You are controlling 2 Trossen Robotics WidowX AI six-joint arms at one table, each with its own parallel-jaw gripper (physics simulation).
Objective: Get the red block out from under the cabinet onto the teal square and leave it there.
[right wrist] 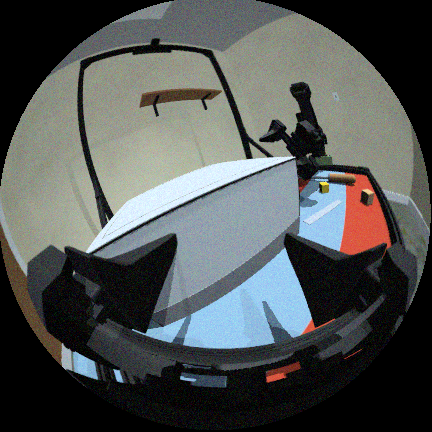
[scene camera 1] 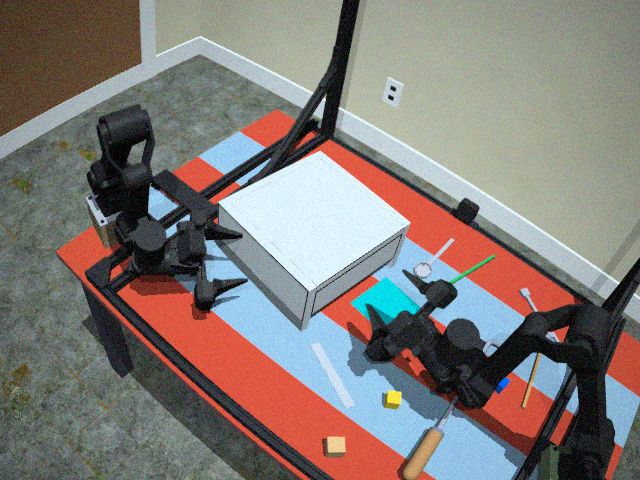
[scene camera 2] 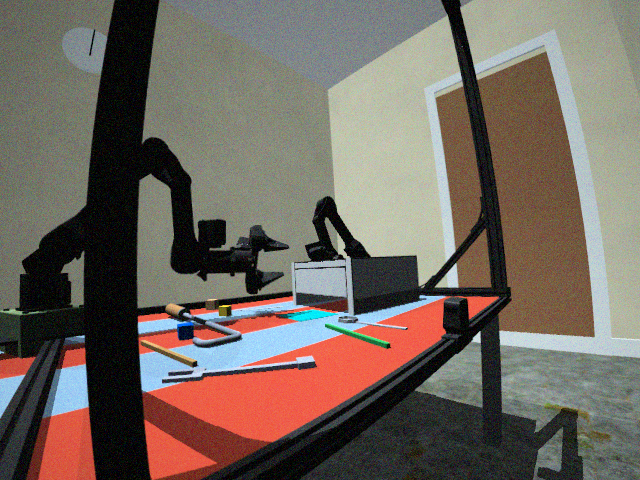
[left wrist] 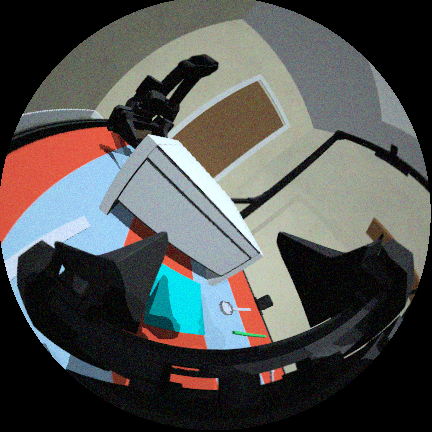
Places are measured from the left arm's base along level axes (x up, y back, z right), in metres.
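Where they show: left gripper, fingertip midpoint: (right wrist: pixel 269 151) (scene camera 1: pixel 385 287) (scene camera 2: pixel 286 260) (left wrist: pixel 223 238); right gripper, fingertip midpoint: (right wrist: pixel 232 239) (scene camera 1: pixel 245 257); left arm's base, link origin: (scene camera 1: pixel 573 471) (scene camera 2: pixel 44 308); right arm's base, link origin: (scene camera 1: pixel 112 202).
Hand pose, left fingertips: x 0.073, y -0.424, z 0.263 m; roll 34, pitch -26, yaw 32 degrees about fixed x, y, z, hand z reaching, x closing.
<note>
Things, the pixels of their centre, and the offset from my left fingertips. "pt": a spot on its surface instead.
- white-grey cabinet, body centre: (right wrist: pixel 193 213) (scene camera 1: pixel 311 234) (left wrist: pixel 190 201) (scene camera 2: pixel 353 281) dy -0.161, dx -0.070, dz +0.144 m
- teal square, surface spot: (left wrist: pixel 187 305) (scene camera 1: pixel 395 303) (scene camera 2: pixel 310 316) pt dy +0.042, dx -0.137, dz +0.078 m
- white strip, body centre: (left wrist: pixel 44 243) (scene camera 1: pixel 332 374) (right wrist: pixel 325 209) dy -0.053, dx -0.137, dz -0.123 m
- yellow block, body centre: (scene camera 1: pixel 392 400) (scene camera 2: pixel 225 310) (right wrist: pixel 323 186) dy +0.067, dx -0.125, dz -0.155 m
- tan block, body centre: (scene camera 1: pixel 335 447) (right wrist: pixel 366 196) (scene camera 2: pixel 212 304) dy -0.018, dx -0.123, dz -0.275 m
- wooden-handled hook tool, body centre: (scene camera 1: pixel 466 410) (scene camera 2: pixel 184 321) dy +0.215, dx -0.125, dz -0.146 m
- blue block, body centre: (scene camera 1: pixel 500 383) (scene camera 2: pixel 185 331) dy +0.282, dx -0.125, dz -0.071 m
- wooden stick, body centre: (scene camera 2: pixel 164 351) (scene camera 1: pixel 533 374) dy +0.364, dx -0.134, dz -0.027 m
- forked tool, body centre: (scene camera 2: pixel 241 370) (scene camera 1: pixel 540 318) dy +0.384, dx -0.134, dz +0.126 m
- green stick, body centre: (scene camera 2: pixel 352 334) (scene camera 1: pixel 470 270) (left wrist: pixel 251 334) dy +0.205, dx -0.134, dz +0.216 m
The red block does not show in any view; the space under the cabinet is mostly hidden. The white-grey cabinet (scene camera 1: pixel 315 222) (scene camera 2: pixel 382 284) (left wrist: pixel 175 215) (right wrist: pixel 240 210) stands on short side walls with a low gap under its front. The teal square (scene camera 1: pixel 392 297) (scene camera 2: pixel 310 315) (left wrist: pixel 187 305) lies flat before that front, with the left gripper's shadow on it. My left gripper (scene camera 1: pixel 386 288) (scene camera 2: pixel 285 259) (left wrist: pixel 223 238) is open and empty, raised above the table near the square. My right gripper (scene camera 1: pixel 244 258) (right wrist: pixel 232 239) is open and empty beside the cabinet's left side in scene camera 1.
A white strip (scene camera 1: pixel 333 374), yellow block (scene camera 1: pixel 392 399) and tan block (scene camera 1: pixel 335 445) lie near the front. A wooden-handled hook tool (scene camera 1: pixel 423 454), blue block (scene camera 2: pixel 185 330), wooden stick (scene camera 2: pixel 168 353) and forked tool (scene camera 2: pixel 248 369) lie farther right in scene camera 1. A green stick (scene camera 1: pixel 473 268) lies behind the left gripper.
</note>
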